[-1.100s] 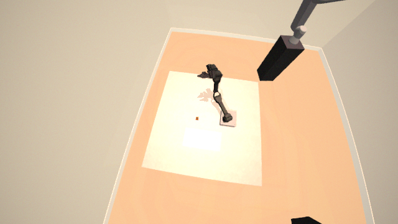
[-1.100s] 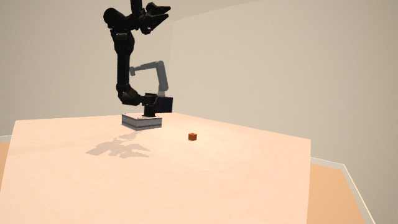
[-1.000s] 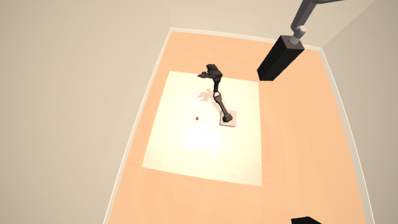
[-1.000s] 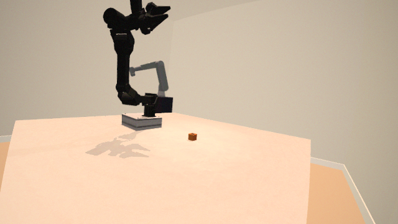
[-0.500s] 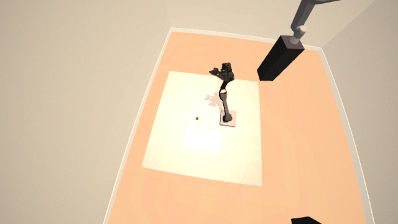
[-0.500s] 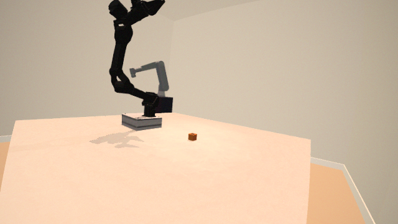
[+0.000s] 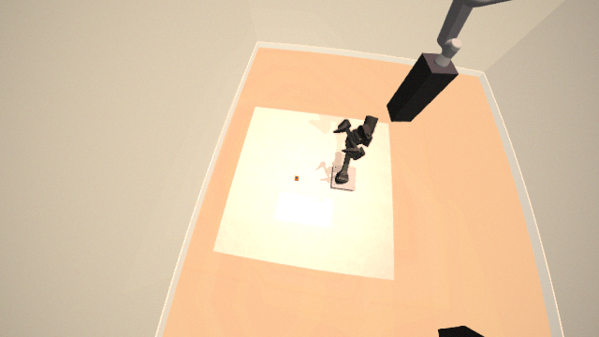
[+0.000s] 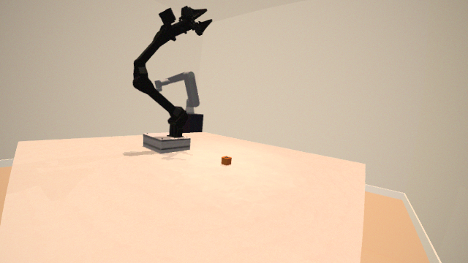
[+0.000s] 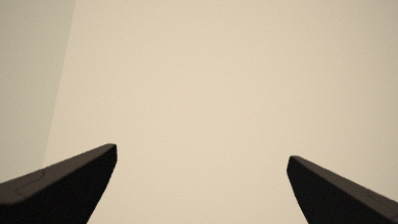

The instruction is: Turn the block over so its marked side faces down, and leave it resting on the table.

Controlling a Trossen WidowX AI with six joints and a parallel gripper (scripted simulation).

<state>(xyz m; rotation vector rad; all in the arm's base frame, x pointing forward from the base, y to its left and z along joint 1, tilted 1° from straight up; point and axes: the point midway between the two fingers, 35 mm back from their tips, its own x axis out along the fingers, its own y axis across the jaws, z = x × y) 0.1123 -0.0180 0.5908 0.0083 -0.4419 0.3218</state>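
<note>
My gripper tip is 18 cm short of the block, 4 cm to the left of it and 65 cm above it.
</note>
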